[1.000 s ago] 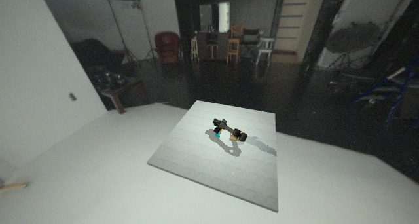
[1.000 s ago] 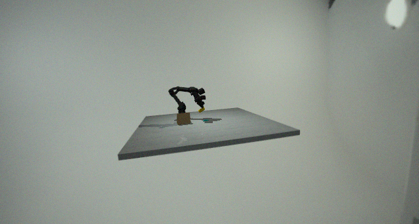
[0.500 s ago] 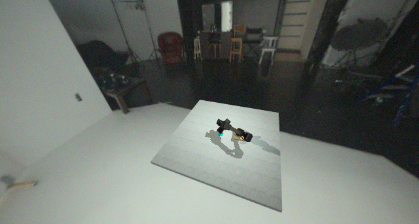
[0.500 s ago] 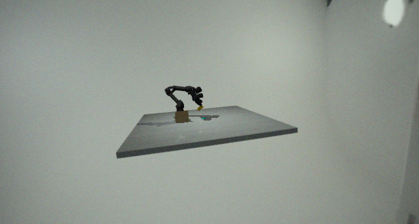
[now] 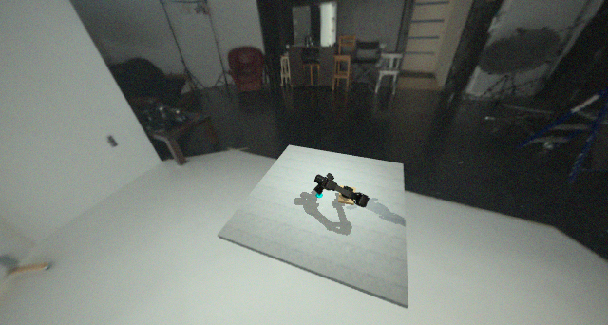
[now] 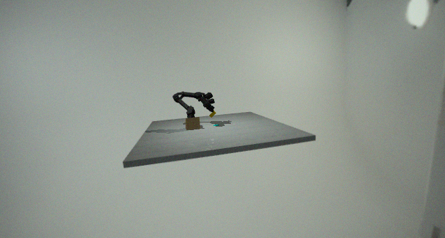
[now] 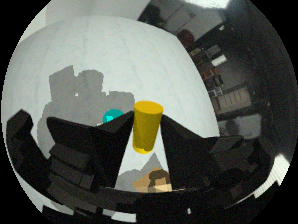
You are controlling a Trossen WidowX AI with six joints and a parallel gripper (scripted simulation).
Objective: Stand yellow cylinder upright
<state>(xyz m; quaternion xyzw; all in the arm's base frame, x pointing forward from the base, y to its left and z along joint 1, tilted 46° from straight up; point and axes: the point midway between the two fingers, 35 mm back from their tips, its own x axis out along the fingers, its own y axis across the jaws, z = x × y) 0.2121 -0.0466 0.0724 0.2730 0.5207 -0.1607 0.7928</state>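
Right now my gripper tip is 13 cm above the cyan circle, 2 cm short of it and 1 cm to the right of it. Round my gripper tip: yellow tall cylinder (2 cm below, 1 cm behind).
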